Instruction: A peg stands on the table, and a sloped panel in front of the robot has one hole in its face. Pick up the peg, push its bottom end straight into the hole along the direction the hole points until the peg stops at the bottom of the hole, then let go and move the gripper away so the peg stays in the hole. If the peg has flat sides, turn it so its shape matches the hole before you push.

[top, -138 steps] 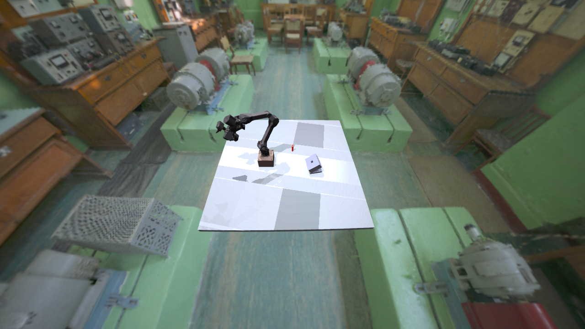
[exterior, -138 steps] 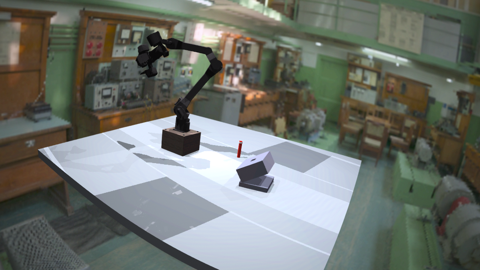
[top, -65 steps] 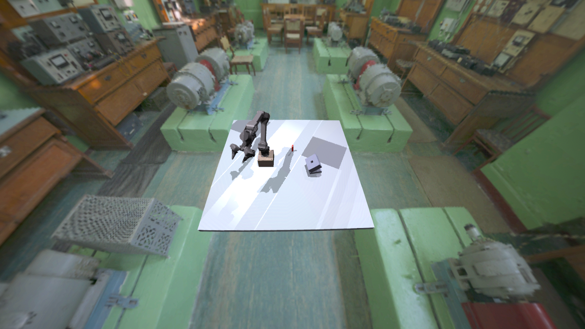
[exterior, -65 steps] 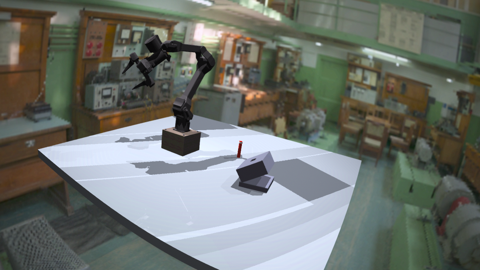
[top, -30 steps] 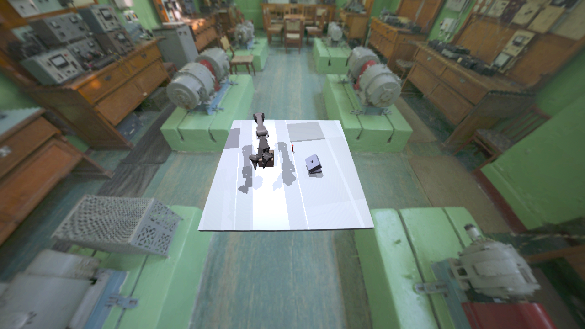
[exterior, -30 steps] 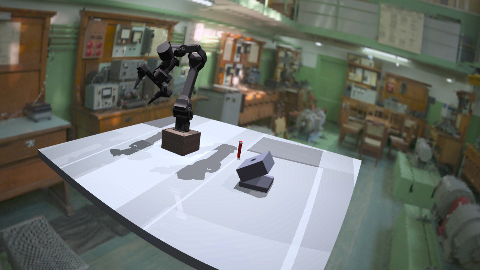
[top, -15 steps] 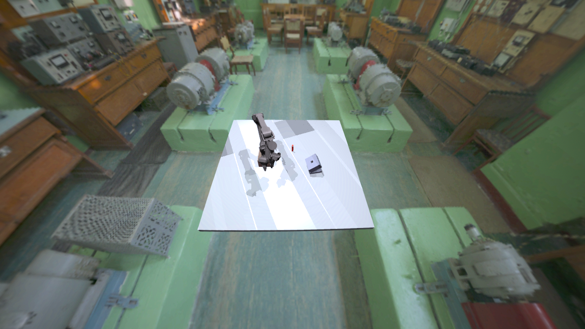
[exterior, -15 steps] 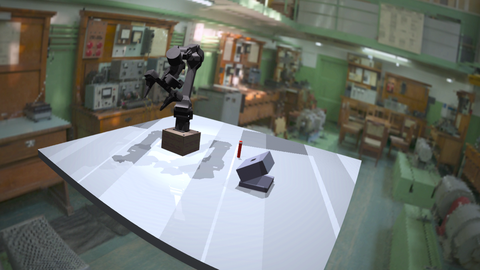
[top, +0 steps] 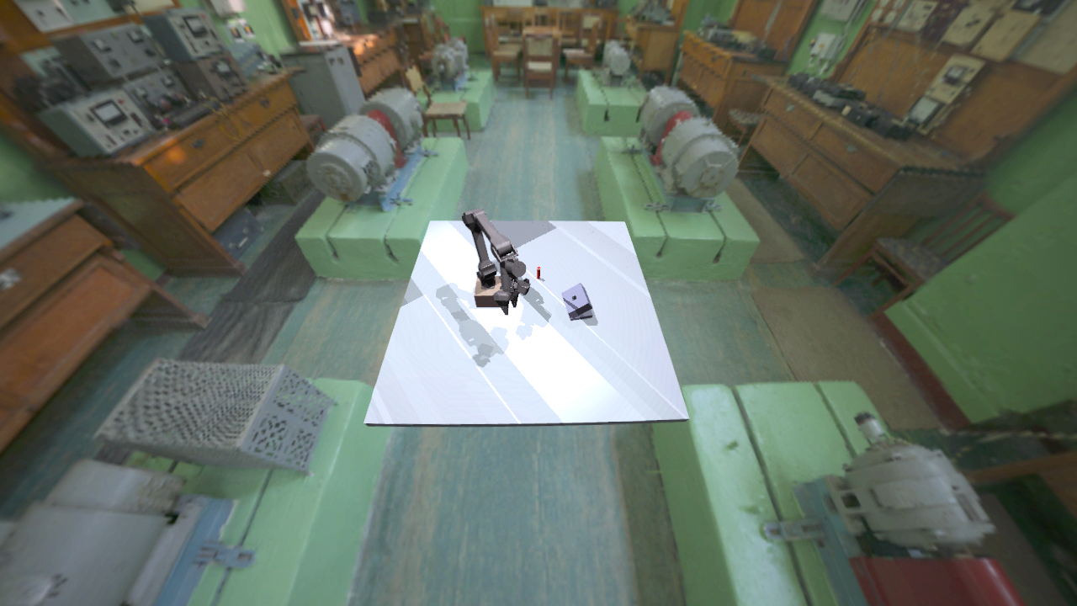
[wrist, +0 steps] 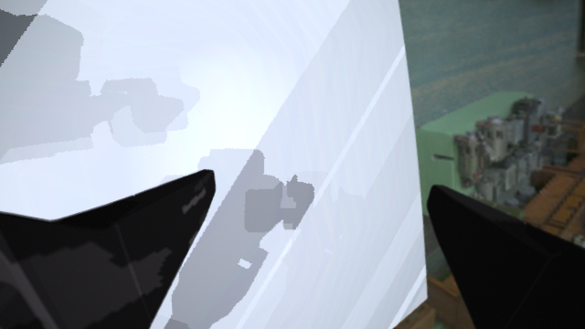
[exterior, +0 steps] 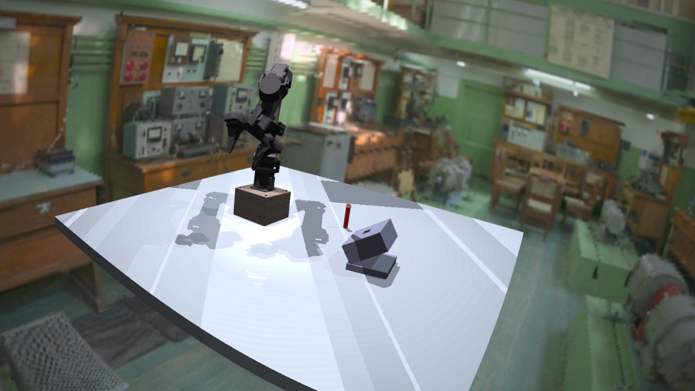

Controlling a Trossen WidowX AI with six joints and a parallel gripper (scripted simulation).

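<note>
Now: the red square peg 410 mm to the left of my gripper tip, 190 mm below it and 140 mm ahead of it. Round my gripper tip: flat foot plate 330 mm ahead, 240 mm below, 190 mm to the left; panel block 310 mm ahead, 190 mm to the left, 180 mm below.
</note>
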